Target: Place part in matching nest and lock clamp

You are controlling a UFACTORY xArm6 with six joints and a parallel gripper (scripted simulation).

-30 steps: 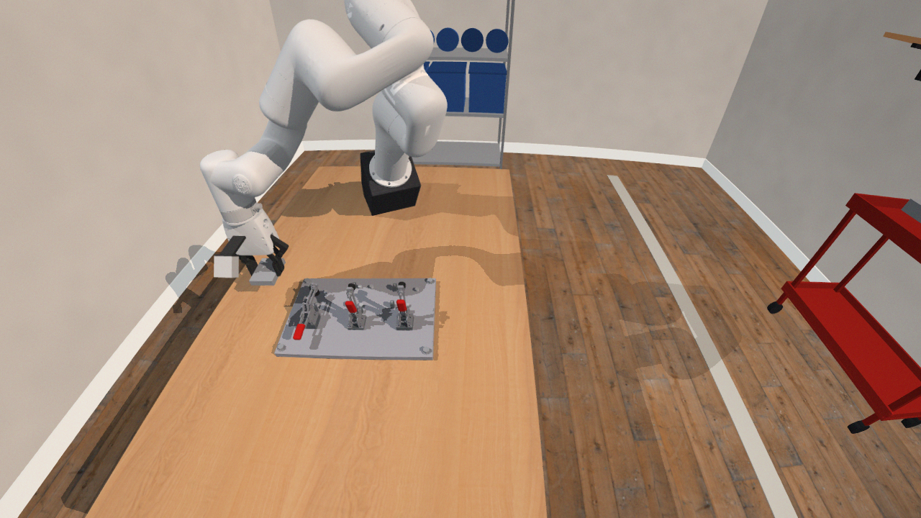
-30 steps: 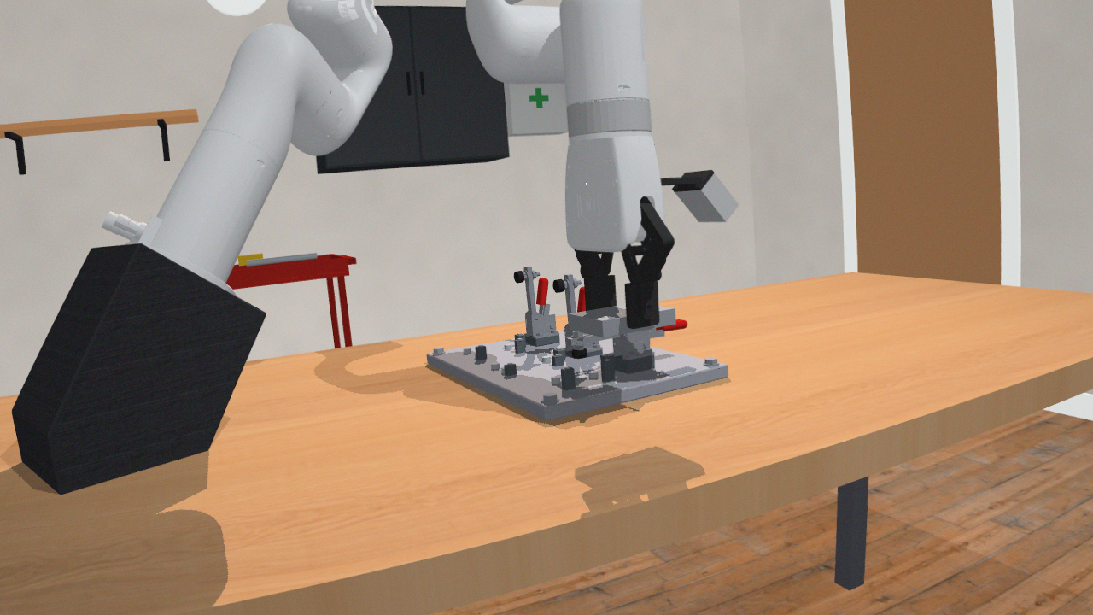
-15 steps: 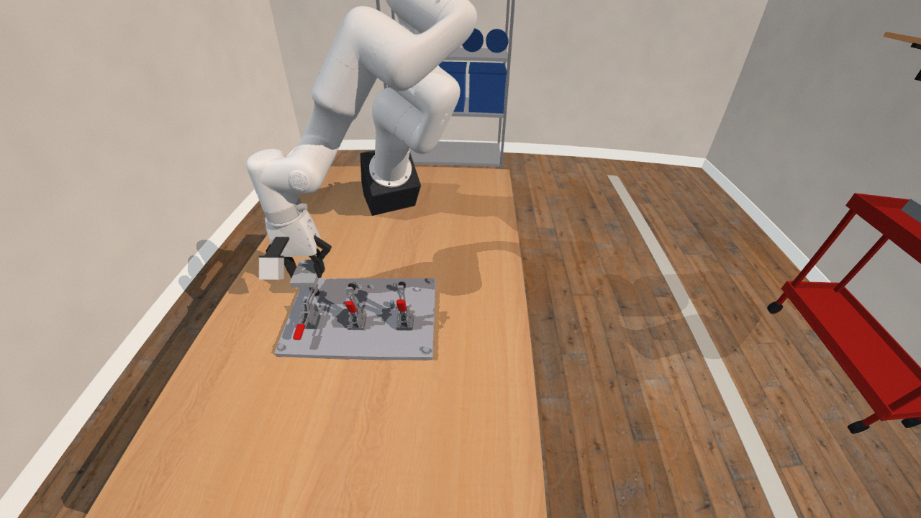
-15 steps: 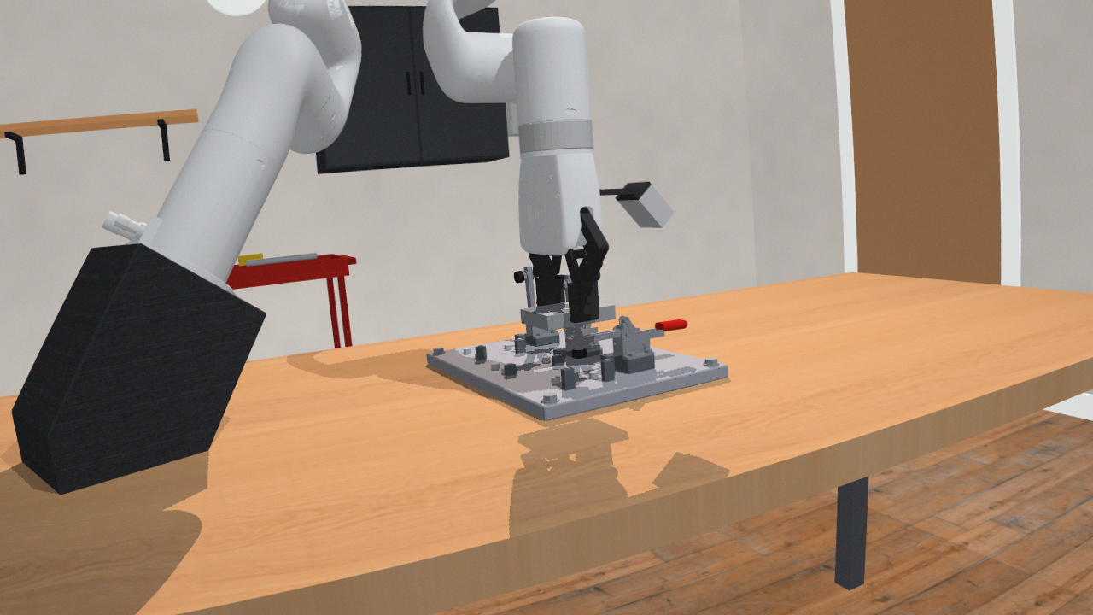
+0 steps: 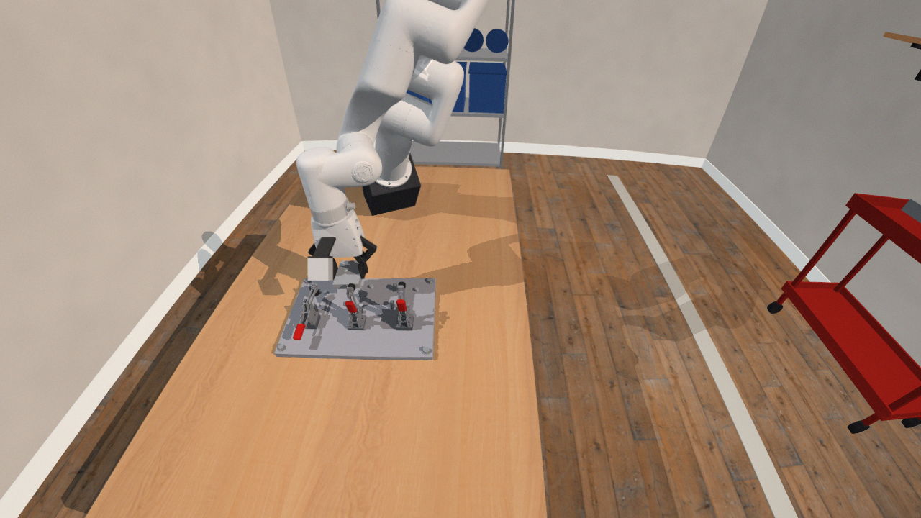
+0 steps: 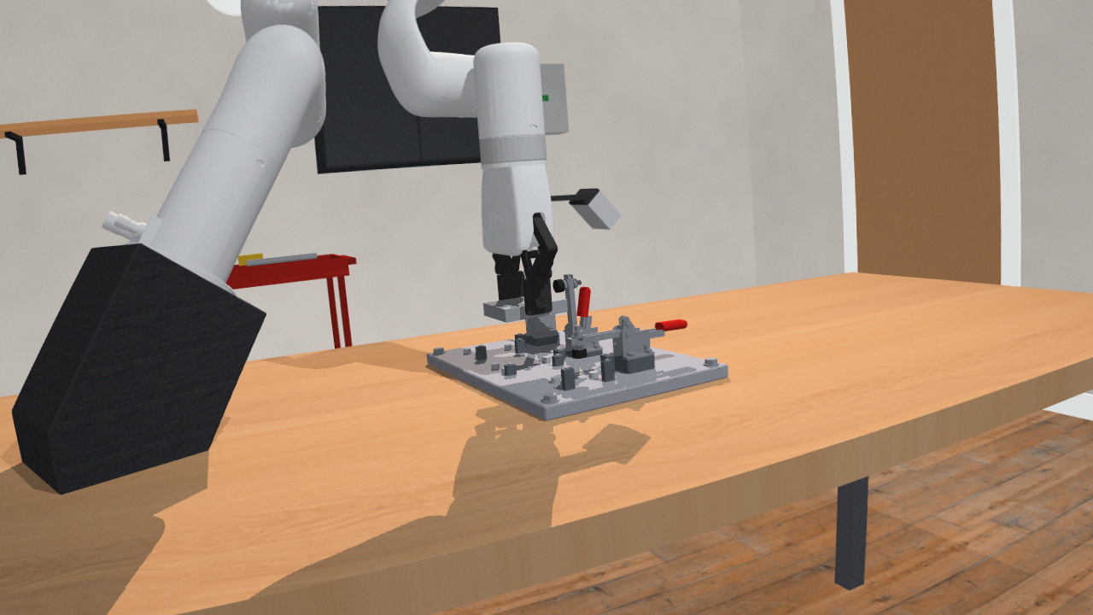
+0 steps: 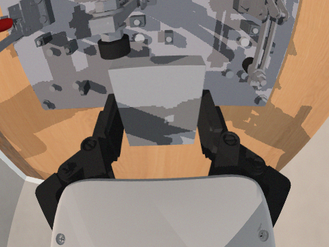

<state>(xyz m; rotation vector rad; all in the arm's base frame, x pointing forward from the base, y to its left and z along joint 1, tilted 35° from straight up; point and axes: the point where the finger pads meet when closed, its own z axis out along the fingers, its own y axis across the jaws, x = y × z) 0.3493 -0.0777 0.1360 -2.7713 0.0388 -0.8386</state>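
Now: hand 50 mm short of the grey fixture plate, 20 mm to the right of it and 90 mm above it. Also, from my hand: part: 10 mm below.
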